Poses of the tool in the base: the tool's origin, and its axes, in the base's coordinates. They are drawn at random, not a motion.
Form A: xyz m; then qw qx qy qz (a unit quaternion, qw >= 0).
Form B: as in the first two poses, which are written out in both.
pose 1, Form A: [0.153 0.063 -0.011 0.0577 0.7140 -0.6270 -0.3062]
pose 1, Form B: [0.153 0.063 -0.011 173.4 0.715 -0.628 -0.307]
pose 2, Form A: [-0.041 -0.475 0.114 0.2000 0.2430 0.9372 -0.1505]
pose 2, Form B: [-0.041 -0.475 0.114 156.9 0.248 0.957 -0.154]
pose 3, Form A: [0.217 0.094 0.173 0.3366 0.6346 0.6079 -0.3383]
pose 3, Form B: [0.217 0.094 0.173 140.7 0.674 0.646 -0.359]
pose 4, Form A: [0.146 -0.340 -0.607 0.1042 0.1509 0.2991 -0.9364]
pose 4, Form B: [0.146 -0.340 -0.607 168.0 0.152 0.301 -0.942]
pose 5, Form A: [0.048 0.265 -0.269 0.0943 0.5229 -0.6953 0.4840]
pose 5, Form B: [0.048 0.265 -0.269 169.2 0.525 -0.698 0.486]
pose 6, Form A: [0.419 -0.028 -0.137 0.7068 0.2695 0.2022 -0.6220]
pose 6, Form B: [0.419 -0.028 -0.137 90.0 0.381 0.286 -0.879]
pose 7, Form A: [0.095 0.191 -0.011 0.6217 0.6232 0.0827 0.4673]
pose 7, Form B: [0.095 0.191 -0.011 103.1 0.796 0.106 0.597]
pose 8, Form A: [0.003 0.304 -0.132 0.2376 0.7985 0.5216 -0.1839]
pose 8, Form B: [0.003 0.304 -0.132 152.5 0.822 0.537 -0.189]
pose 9, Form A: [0.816 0.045 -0.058 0.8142 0.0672 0.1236 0.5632]
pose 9, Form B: [0.816 0.045 -0.058 71.0 0.116 0.213 0.970]
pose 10, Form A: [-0.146 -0.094 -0.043 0.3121 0.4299 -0.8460 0.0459]
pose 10, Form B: [-0.146 -0.094 -0.043 143.6 0.452 -0.890 0.048]
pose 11, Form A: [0.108 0.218 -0.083 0.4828 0.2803 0.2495 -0.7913]
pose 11, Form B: [0.108 0.218 -0.083 122.3 0.320 0.285 -0.904]
